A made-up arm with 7 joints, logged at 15 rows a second.
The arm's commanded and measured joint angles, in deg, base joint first. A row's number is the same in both.
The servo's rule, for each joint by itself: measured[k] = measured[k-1] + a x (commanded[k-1-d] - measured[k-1]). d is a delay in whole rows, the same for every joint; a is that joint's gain. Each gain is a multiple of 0.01, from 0.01 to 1. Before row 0 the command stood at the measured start. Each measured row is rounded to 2 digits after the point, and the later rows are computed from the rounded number. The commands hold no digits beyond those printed.
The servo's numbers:
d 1
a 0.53 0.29 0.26 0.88 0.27 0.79 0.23
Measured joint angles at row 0: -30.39 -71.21 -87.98 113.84 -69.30 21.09 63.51
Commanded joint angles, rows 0 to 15: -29.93 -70.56 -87.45 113.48 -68.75 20.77 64.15; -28.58 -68.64 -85.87 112.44 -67.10 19.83 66.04; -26.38 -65.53 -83.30 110.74 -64.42 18.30 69.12; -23.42 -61.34 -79.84 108.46 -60.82 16.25 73.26; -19.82 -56.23 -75.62 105.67 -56.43 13.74 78.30; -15.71 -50.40 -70.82 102.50 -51.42 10.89 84.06; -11.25 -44.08 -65.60 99.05 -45.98 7.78 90.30; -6.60 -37.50 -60.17 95.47 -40.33 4.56 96.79; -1.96 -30.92 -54.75 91.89 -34.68 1.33 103.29; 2.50 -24.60 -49.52 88.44 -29.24 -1.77 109.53; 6.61 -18.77 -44.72 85.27 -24.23 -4.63 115.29; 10.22 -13.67 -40.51 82.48 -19.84 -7.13 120.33; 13.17 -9.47 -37.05 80.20 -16.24 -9.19 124.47; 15.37 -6.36 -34.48 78.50 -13.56 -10.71 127.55; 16.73 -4.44 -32.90 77.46 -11.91 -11.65 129.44; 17.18 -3.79 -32.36 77.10 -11.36 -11.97 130.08
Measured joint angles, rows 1 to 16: -30.39 -71.21 -87.98 113.84 -69.30 21.09 63.51; -30.15 -71.02 -87.84 113.52 -69.15 20.84 63.66; -29.32 -70.33 -87.33 112.57 -68.60 20.04 64.21; -27.76 -68.94 -86.28 110.96 -67.47 18.67 65.34; -25.46 -66.74 -84.61 108.76 -65.67 16.76 67.16; -22.47 -63.69 -82.27 106.04 -63.18 14.37 69.72; -18.89 -59.84 -79.29 102.92 -60.00 11.62 73.02; -14.84 -55.27 -75.73 99.51 -56.21 8.59 76.99; -10.47 -50.12 -71.68 95.95 -51.92 5.41 81.54; -5.96 -44.55 -67.28 92.38 -47.27 2.19 86.54; -1.48 -38.76 -62.66 88.91 -42.40 -0.94 91.83; 2.81 -32.96 -58.00 85.71 -37.49 -3.86 97.23; 6.74 -27.37 -53.45 82.87 -32.72 -6.44 102.54; 10.15 -22.18 -49.19 80.52 -28.27 -8.61 107.58; 12.92 -17.59 -45.37 78.74 -24.30 -10.27 112.17; 14.94 -13.78 -42.13 77.61 -20.95 -11.36 116.14
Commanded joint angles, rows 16 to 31: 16.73 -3.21 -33.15 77.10 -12.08 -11.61 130.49; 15.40 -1.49 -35.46 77.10 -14.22 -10.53 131.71; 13.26 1.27 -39.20 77.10 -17.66 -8.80 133.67; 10.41 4.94 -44.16 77.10 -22.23 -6.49 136.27; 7.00 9.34 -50.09 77.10 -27.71 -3.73 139.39; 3.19 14.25 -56.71 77.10 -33.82 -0.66 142.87; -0.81 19.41 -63.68 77.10 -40.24 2.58 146.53; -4.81 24.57 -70.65 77.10 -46.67 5.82 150.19; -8.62 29.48 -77.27 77.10 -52.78 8.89 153.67; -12.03 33.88 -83.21 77.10 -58.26 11.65 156.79; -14.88 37.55 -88.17 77.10 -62.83 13.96 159.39; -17.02 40.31 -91.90 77.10 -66.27 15.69 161.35; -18.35 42.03 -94.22 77.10 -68.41 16.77 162.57; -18.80 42.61 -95.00 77.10 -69.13 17.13 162.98; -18.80 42.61 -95.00 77.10 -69.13 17.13 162.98; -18.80 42.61 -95.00 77.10 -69.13 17.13 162.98
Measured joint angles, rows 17 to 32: 16.13 -10.88 -39.59 77.16 -18.36 -11.84 119.35; 16.45 -8.66 -37.92 77.11 -16.66 -11.66 121.91; 15.89 -6.58 -37.28 77.10 -16.00 -10.77 124.16; 14.50 -4.30 -37.78 77.10 -16.45 -9.21 126.35; 12.33 -1.62 -39.44 77.10 -18.01 -7.06 128.63; 9.51 1.56 -42.21 77.10 -20.63 -4.43 131.10; 6.16 5.24 -45.98 77.10 -24.19 -1.45 133.81; 2.47 9.35 -50.58 77.10 -28.52 1.73 136.74; -1.39 13.76 -55.80 77.10 -33.42 4.96 139.83; -5.22 18.32 -61.38 77.10 -38.65 8.06 143.01; -8.83 22.83 -67.06 77.10 -43.94 10.90 146.18; -12.04 27.10 -72.55 77.10 -49.04 13.32 149.22; -14.68 30.93 -77.58 77.10 -53.69 15.19 152.01; -16.63 34.15 -81.91 77.10 -57.66 16.44 154.44; -17.78 36.60 -85.31 77.10 -60.76 16.99 156.40; -18.32 38.34 -87.83 77.10 -63.02 17.10 157.91
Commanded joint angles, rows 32 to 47: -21.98 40.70 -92.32 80.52 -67.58 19.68 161.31; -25.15 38.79 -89.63 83.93 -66.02 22.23 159.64; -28.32 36.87 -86.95 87.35 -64.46 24.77 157.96; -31.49 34.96 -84.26 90.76 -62.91 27.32 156.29; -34.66 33.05 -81.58 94.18 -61.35 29.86 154.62; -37.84 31.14 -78.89 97.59 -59.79 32.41 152.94; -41.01 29.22 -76.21 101.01 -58.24 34.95 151.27; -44.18 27.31 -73.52 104.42 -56.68 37.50 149.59; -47.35 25.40 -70.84 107.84 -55.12 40.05 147.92; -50.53 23.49 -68.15 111.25 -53.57 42.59 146.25; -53.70 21.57 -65.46 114.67 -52.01 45.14 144.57; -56.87 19.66 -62.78 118.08 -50.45 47.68 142.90; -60.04 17.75 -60.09 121.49 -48.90 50.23 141.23; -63.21 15.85 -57.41 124.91 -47.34 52.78 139.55; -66.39 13.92 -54.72 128.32 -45.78 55.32 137.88; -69.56 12.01 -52.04 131.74 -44.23 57.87 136.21
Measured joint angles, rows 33 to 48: -18.57 39.58 -89.69 77.10 -64.67 17.12 159.08; -20.38 39.90 -90.37 80.11 -65.46 19.14 159.59; -22.91 39.58 -90.18 83.47 -65.61 21.58 159.60; -25.78 38.79 -89.34 86.88 -65.30 24.10 159.22; -28.81 37.68 -88.02 90.29 -64.65 26.64 158.55; -31.91 36.34 -86.35 93.71 -63.76 29.18 157.65; -35.05 34.83 -84.41 97.12 -62.69 31.73 156.57; -38.21 33.20 -82.28 100.54 -61.49 34.27 155.35; -41.37 31.49 -80.00 103.95 -60.19 36.82 154.03; -44.54 29.72 -77.62 107.37 -58.82 39.37 152.62; -47.71 27.91 -75.16 110.78 -57.40 41.91 151.15; -50.88 26.07 -72.64 114.20 -55.94 44.46 149.64; -54.05 24.21 -70.08 117.61 -54.46 47.00 148.09; -57.22 22.34 -67.48 121.02 -52.96 49.55 146.51; -60.39 20.46 -64.86 124.44 -51.44 52.10 144.91; -63.57 18.56 -62.22 127.85 -49.91 54.64 143.29
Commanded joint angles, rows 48 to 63: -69.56 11.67 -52.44 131.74 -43.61 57.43 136.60; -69.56 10.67 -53.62 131.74 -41.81 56.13 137.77; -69.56 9.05 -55.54 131.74 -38.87 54.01 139.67; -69.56 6.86 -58.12 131.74 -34.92 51.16 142.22; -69.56 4.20 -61.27 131.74 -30.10 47.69 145.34; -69.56 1.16 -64.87 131.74 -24.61 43.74 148.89; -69.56 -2.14 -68.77 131.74 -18.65 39.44 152.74; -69.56 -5.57 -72.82 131.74 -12.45 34.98 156.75; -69.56 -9.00 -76.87 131.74 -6.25 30.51 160.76; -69.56 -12.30 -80.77 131.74 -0.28 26.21 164.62; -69.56 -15.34 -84.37 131.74 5.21 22.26 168.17; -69.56 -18.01 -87.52 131.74 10.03 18.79 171.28; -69.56 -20.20 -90.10 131.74 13.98 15.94 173.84; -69.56 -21.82 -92.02 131.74 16.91 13.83 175.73; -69.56 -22.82 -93.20 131.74 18.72 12.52 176.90; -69.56 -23.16 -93.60 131.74 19.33 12.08 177.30
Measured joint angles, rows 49 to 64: -66.74 16.66 -59.57 131.27 -48.38 57.19 141.66; -68.23 15.21 -57.72 131.68 -47.09 57.38 140.50; -68.93 13.89 -56.65 131.73 -45.66 56.39 139.87; -69.26 12.49 -56.36 131.74 -43.83 54.51 139.82; -69.42 10.86 -56.82 131.74 -41.42 51.86 140.37; -69.49 8.93 -57.98 131.74 -38.36 48.57 141.51; -69.53 6.68 -59.77 131.74 -34.65 44.75 143.21; -69.55 4.12 -62.11 131.74 -30.33 40.56 145.40; -69.56 1.31 -64.89 131.74 -25.50 36.15 148.01; -69.56 -1.68 -68.00 131.74 -20.30 31.69 150.94; -69.56 -4.76 -71.32 131.74 -14.89 27.36 154.09; -69.56 -7.83 -74.71 131.74 -9.46 23.33 157.33; -69.56 -10.78 -78.04 131.74 -4.20 19.74 160.54; -69.56 -13.51 -81.18 131.74 0.71 16.74 163.60; -69.56 -15.92 -84.00 131.74 5.08 14.44 166.39; -69.56 -17.92 -86.39 131.74 8.76 12.92 168.81
